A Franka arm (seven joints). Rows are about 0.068 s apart.
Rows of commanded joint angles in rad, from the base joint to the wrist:
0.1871 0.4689 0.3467 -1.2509 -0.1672 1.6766 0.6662
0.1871 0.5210 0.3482 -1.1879 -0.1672 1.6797 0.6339
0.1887 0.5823 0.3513 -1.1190 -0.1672 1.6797 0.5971
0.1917 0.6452 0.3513 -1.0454 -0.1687 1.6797 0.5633
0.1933 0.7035 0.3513 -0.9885 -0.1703 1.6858 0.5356
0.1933 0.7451 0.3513 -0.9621 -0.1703 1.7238 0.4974
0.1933 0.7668 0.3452 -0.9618 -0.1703 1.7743 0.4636
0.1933 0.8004 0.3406 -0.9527 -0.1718 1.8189 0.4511
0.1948 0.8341 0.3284 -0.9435 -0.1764 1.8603 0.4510
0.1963 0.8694 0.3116 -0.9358 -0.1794 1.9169 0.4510
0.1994 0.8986 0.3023 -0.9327 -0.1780 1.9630 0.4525
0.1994 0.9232 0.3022 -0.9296 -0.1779 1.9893 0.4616
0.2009 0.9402 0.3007 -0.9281 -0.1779 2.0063 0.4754
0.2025 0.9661 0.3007 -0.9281 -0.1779 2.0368 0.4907
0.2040 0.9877 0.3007 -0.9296 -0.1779 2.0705 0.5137
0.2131 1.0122 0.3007 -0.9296 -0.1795 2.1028 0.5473
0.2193 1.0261 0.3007 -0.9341 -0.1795 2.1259 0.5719
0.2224 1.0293 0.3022 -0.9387 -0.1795 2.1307 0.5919
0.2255 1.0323 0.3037 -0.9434 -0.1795 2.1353 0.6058
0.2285 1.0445 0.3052 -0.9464 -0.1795 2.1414 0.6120
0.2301 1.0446 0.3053 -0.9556 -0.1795 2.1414 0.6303
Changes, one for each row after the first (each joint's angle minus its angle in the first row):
0.0000 0.0521 0.0015 0.0630 0.0000 0.0031 -0.0323
0.0016 0.1134 0.0046 0.1319 0.0000 0.0031 -0.0691
0.0046 0.1763 0.0046 0.2055 -0.0015 0.0031 -0.1029
0.0062 0.2346 0.0046 0.2624 -0.0031 0.0092 -0.1306
0.0062 0.2762 0.0046 0.2888 -0.0031 0.0472 -0.1688
0.0062 0.2979 -0.0015 0.2891 -0.0031 0.0977 -0.2026
0.0062 0.3315 -0.0061 0.2982 -0.0046 0.1423 -0.2151
0.0077 0.3652 -0.0183 0.3074 -0.0092 0.1837 -0.2152
0.0092 0.4005 -0.0351 0.3151 -0.0122 0.2403 -0.2152
0.0123 0.4297 -0.0444 0.3182 -0.0108 0.2864 -0.2137
0.0123 0.4543 -0.0445 0.3213 -0.0107 0.3127 -0.2046
0.0138 0.4713 -0.0460 0.3228 -0.0107 0.3297 -0.1908
0.0154 0.4972 -0.0460 0.3228 -0.0107 0.3602 -0.1755
0.0169 0.5188 -0.0460 0.3213 -0.0107 0.3939 -0.1525
0.0260 0.5433 -0.0460 0.3213 -0.0123 0.4262 -0.1189
0.0322 0.5572 -0.0460 0.3168 -0.0123 0.4493 -0.0943
0.0353 0.5604 -0.0445 0.3122 -0.0123 0.4541 -0.0743
0.0384 0.5634 -0.0430 0.3075 -0.0123 0.4587 -0.0604
0.0414 0.5756 -0.0415 0.3045 -0.0123 0.4648 -0.0542
0.0430 0.5757 -0.0414 0.2953 -0.0123 0.4648 -0.0359

